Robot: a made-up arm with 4 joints. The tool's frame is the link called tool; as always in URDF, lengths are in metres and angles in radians. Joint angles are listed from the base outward. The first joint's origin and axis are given. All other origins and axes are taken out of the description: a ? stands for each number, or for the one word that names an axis. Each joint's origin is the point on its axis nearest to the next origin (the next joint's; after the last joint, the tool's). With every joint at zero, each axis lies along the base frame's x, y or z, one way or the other. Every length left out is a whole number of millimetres.
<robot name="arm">
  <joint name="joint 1" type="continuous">
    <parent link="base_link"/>
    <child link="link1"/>
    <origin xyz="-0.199 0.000 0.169"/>
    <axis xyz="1 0 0"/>
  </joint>
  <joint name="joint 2" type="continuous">
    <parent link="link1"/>
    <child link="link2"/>
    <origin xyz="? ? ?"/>
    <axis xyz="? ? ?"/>
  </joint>
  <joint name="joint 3" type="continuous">
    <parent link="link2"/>
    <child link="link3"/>
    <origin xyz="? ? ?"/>
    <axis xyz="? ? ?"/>
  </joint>
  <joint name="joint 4" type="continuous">
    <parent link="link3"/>
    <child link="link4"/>
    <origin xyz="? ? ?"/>
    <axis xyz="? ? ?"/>
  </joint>
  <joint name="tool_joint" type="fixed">
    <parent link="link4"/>
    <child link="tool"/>
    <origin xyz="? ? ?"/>
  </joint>
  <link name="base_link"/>
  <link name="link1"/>
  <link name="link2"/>
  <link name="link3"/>
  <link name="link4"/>
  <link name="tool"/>
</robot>
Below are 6 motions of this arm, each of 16 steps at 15 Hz.
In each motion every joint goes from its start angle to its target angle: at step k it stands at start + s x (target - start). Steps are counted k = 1, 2, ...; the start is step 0. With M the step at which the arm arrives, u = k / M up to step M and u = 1 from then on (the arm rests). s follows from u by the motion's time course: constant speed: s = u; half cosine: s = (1 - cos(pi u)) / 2; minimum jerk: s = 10 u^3 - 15 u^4 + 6 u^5.
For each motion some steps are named. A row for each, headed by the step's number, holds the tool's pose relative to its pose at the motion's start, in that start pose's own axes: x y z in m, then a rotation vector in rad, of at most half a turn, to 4 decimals.
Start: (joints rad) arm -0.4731 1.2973 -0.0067 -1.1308
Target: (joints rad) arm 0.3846 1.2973 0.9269 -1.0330
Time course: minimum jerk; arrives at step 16
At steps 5, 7, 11, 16:
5: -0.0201 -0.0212 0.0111 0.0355 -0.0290 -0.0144
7: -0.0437 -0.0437 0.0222 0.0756 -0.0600 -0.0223
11: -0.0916 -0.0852 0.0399 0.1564 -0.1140 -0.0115
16: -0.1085 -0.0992 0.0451 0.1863 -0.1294 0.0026

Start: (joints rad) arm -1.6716 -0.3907 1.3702 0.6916
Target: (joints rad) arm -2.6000 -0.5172 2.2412 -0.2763
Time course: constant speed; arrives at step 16
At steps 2, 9, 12, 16:
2: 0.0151 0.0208 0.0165 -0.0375 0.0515 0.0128
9: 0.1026 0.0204 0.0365 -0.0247 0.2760 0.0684
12: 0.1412 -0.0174 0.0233 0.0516 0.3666 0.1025
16: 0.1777 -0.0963 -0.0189 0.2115 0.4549 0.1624

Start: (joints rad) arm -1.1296 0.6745 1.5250 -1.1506
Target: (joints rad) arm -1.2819 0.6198 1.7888 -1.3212
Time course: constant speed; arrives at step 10
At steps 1, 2, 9, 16:
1: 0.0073 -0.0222 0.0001 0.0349 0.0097 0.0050
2: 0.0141 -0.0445 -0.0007 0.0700 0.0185 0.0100
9: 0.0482 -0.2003 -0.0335 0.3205 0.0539 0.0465
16: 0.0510 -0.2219 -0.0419 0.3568 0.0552 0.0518

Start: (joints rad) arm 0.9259 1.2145 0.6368 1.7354
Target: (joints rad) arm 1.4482 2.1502 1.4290 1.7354
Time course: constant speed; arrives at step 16
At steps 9, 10, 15, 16:
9: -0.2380 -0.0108 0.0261 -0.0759 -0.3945 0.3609
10: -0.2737 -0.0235 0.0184 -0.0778 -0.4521 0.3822
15: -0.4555 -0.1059 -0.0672 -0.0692 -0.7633 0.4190
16: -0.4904 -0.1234 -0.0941 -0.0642 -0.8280 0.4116

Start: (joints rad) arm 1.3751 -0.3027 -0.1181 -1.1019
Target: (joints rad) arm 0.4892 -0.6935 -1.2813 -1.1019
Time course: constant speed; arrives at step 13
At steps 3, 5, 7, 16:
3: 0.0139 0.2576 -0.0135 -0.3954 0.0346 -0.0392
5: 0.0236 0.4137 -0.0768 -0.6668 0.0581 -0.0344
7: 0.0249 0.5428 -0.1777 -0.9415 0.0809 -0.0042
16: -0.0696 0.6829 -0.5864 -1.7606 0.1384 0.2482

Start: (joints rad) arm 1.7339 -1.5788 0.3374 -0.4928
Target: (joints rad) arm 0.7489 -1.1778 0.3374 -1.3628
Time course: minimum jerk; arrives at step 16
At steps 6, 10, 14, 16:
6: -0.0876 0.0647 -0.0223 -0.1962 -0.1947 0.3372
10: -0.2159 0.2092 -0.0958 -0.6590 -0.3670 0.8312
14: -0.2812 0.3105 -0.1737 -0.9874 -0.3636 1.0614
16: -0.2848 0.3170 -0.1796 -1.0088 -0.3605 1.0738

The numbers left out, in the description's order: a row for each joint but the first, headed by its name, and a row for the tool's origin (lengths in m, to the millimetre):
joint 2: xyz 0.000 0.045 -0.010, axis 0 0 1
joint 3: xyz 0.108 -0.158 0.000, axis 0 1 0
joint 4: xyz -0.115 0.000 0.634, axis 0 0 -1
tool: xyz -0.109 -0.105 0.000

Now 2 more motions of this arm.
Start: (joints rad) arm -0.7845 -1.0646 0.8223 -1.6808
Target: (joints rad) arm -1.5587 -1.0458 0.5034 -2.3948
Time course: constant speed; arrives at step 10
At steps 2, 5, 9, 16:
2: 0.0698 0.1235 0.0071 -0.1858 0.0907 0.0914
5: 0.1903 0.2982 -0.0335 -0.4351 0.2822 0.2272
9: 0.3625 0.4836 -0.1823 -0.6945 0.6318 0.3887
16: 0.4042 0.5171 -0.2347 -0.7434 0.7342 0.4228

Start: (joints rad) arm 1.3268 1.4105 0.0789 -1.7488
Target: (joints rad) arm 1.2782 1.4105 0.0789 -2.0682
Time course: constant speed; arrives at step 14
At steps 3, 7, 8, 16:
3: 0.0073 -0.0138 -0.0014 0.0104 -0.0005 0.0683
7: 0.0178 -0.0313 -0.0035 0.0242 -0.0024 0.1594
8: 0.0205 -0.0356 -0.0041 0.0276 -0.0030 0.1822
16: 0.0378 -0.0595 -0.0080 0.0480 -0.0086 0.3187

